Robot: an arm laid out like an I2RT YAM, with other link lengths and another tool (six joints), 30 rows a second.
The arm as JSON. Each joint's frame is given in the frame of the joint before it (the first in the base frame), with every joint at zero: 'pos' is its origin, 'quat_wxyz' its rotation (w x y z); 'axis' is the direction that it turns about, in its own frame. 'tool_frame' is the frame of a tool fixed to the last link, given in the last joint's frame.
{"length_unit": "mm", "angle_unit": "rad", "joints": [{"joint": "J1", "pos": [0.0, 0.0, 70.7], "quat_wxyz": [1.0, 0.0, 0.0, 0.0], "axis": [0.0, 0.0, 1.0]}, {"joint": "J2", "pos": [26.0, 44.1, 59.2], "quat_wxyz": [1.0, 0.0, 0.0, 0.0], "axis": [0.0, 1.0, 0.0]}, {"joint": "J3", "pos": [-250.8, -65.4, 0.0], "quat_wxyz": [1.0, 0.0, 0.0, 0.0], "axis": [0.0, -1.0, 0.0]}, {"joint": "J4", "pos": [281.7, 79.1, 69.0], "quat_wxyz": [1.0, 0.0, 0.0, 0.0], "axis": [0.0, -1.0, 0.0]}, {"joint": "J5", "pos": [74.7, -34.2, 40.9], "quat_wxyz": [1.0, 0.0, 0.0, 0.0], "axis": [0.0, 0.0, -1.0]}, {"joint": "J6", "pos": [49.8, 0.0, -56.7], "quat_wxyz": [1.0, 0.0, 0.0, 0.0], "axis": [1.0, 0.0, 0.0]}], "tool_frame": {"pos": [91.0, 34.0, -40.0], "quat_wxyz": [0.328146, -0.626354, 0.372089, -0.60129]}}
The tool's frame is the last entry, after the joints.
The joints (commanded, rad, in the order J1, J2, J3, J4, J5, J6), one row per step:
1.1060, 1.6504, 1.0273, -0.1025, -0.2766, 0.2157
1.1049, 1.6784, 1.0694, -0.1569, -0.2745, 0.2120
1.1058, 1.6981, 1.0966, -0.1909, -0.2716, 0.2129
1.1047, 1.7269, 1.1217, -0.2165, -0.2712, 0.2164
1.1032, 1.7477, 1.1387, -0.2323, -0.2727, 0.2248
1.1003, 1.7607, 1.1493, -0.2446, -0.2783, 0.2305
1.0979, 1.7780, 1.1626, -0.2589, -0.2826, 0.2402
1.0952, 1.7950, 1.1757, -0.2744, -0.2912, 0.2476
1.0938, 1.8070, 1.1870, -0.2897, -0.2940, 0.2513
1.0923, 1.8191, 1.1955, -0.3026, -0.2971, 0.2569
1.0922, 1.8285, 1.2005, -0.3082, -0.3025, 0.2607
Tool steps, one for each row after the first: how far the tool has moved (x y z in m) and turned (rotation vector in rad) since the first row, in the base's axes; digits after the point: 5 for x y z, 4 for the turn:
0.00157, 0.00122, -0.00168, -0.0369, 0.0140, -0.0002
0.00204, 0.00229, -0.00322, -0.0615, 0.0248, -0.0020
0.00323, 0.00372, -0.00817, -0.0875, 0.0403, -0.0056
0.00410, 0.00499, -0.01163, -0.1040, 0.0562, -0.0117
0.00467, 0.00521, -0.01376, -0.1150, 0.0706, -0.0146
0.00524, 0.00582, -0.01680, -0.1293, 0.0887, -0.0208
0.00528, 0.00609, -0.01972, -0.1434, 0.1085, -0.0229
0.00544, 0.00604, -0.02167, -0.1566, 0.1202, -0.0252
0.00540, 0.00570, -0.02435, -0.1700, 0.1338, -0.0288
0.00467, 0.00587, -0.02644, -0.1771, 0.1445, -0.0282

